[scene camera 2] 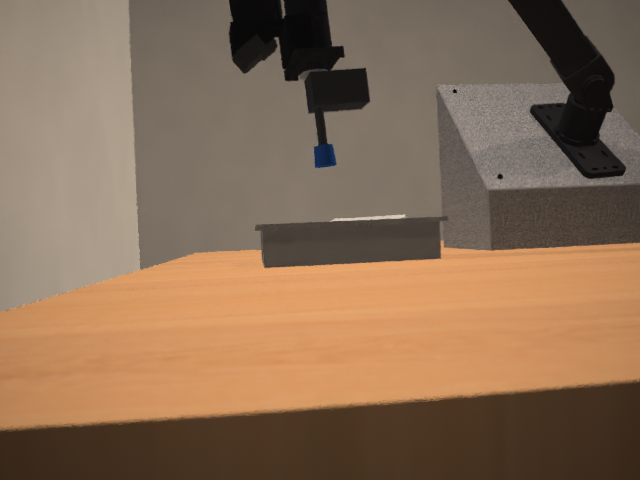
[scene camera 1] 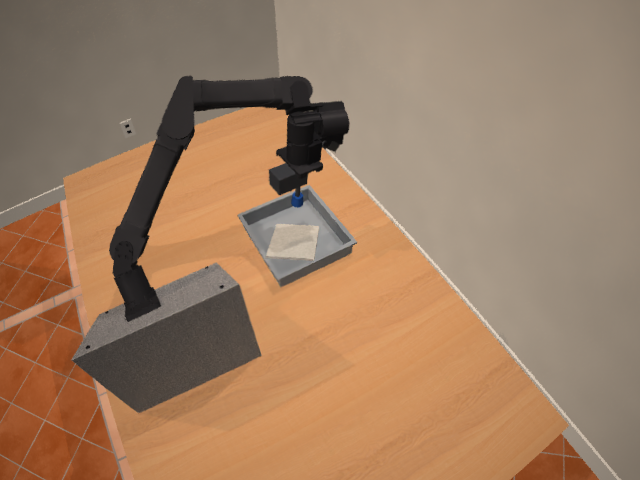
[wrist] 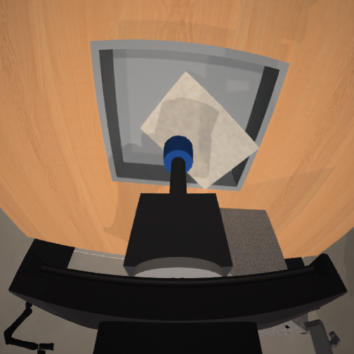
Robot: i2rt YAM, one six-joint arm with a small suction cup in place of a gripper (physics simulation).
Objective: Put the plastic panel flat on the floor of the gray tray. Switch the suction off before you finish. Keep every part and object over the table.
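Note:
The plastic panel is a pale beige square sheet, turned at an angle to the gray tray. It lies tilted: in scene camera 2 a thin strip of it shows above the tray's rim. In the wrist view two of its corners overlap the rim at the lower right, on the side toward the arm's base. How its lower side rests is hard to see. My gripper, a blue suction cup, hangs above the tray, clear of the panel, with nothing on it.
The speckled grey base block carries the arm and stands near the tray. The wooden table extends beyond the tray, with a wall along one long edge.

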